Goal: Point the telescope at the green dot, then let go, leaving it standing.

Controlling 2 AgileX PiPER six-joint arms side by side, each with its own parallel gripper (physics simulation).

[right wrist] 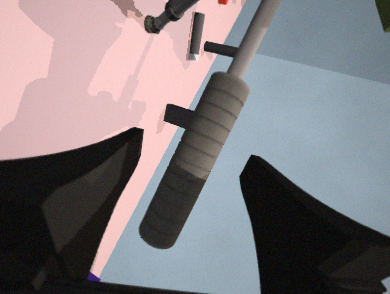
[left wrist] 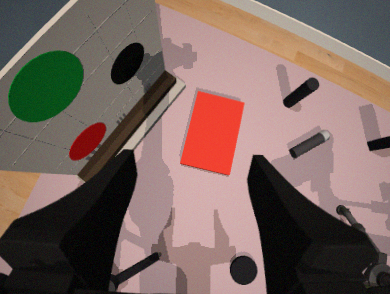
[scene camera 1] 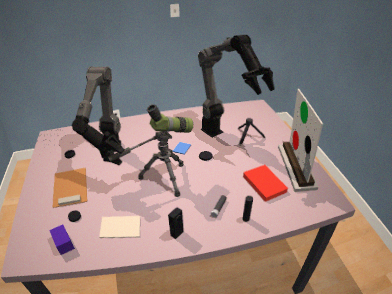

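The green telescope [scene camera 1: 172, 123] stands on its dark tripod [scene camera 1: 163, 146], with its wide front end facing right in the picture, towards the board side. The green dot [scene camera 1: 304, 112] [left wrist: 46, 86] is high on the upright white board. The tripod's ribbed handle [right wrist: 197, 142] points down to the left. My right gripper [scene camera 1: 120, 156] [right wrist: 195, 155] is open, its fingers on either side of the handle, with visible gaps in the right wrist view. My left gripper [scene camera 1: 266, 91] [left wrist: 192, 165] is open and empty, high above the table. Exactly where the telescope aims on the board cannot be told.
The board also bears a red dot [scene camera 1: 295, 140] [left wrist: 88, 141] and a black dot [scene camera 1: 308, 145] [left wrist: 127, 63]. A red book [scene camera 1: 265, 182] [left wrist: 213, 133] lies before it. A small tripod [scene camera 1: 249, 122] stands behind. A black box [scene camera 1: 176, 223] and black cylinder [scene camera 1: 248, 208] stand near the front.
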